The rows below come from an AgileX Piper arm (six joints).
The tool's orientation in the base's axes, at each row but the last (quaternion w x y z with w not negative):
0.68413 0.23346 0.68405 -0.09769
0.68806 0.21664 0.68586 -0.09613
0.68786 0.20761 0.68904 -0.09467
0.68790 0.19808 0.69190 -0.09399
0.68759 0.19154 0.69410 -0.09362
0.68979 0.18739 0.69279 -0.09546
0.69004 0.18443 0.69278 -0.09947
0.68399 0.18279 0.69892 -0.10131
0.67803 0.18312 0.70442 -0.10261
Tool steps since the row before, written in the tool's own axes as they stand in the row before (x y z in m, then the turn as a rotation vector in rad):
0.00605 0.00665 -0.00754 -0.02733 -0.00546 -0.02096
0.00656 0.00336 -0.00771 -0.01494 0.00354 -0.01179
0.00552 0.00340 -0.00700 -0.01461 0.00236 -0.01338
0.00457 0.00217 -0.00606 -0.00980 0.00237 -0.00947
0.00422 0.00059 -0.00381 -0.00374 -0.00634 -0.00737
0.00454 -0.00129 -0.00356 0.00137 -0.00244 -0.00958
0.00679 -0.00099 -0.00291 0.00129 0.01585 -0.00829
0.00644 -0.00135 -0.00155 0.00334 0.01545 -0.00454
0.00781 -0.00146 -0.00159 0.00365 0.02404 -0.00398
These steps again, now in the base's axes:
-0.00343 0.01034 -0.00436 -0.02237 -0.00034 0.02675
-0.00525 0.00738 -0.00564 -0.00972 0.00575 0.01572
-0.00477 0.00682 -0.00467 -0.01165 0.00540 0.01527
-0.00455 0.00506 -0.00399 -0.00795 0.00454 0.01037
-0.00319 0.00261 -0.00396 -0.00934 -0.00338 0.00313
-0.00368 0.00080 -0.00456 -0.00974 0.00169 -0.00138
-0.00293 0.00104 -0.00678 -0.00137 0.01786 0.00080
-0.00194 0.00013 -0.00647 0.00192 0.01627 -0.00144
-0.00214 0.00022 -0.00781 0.00585 0.02392 -0.00089

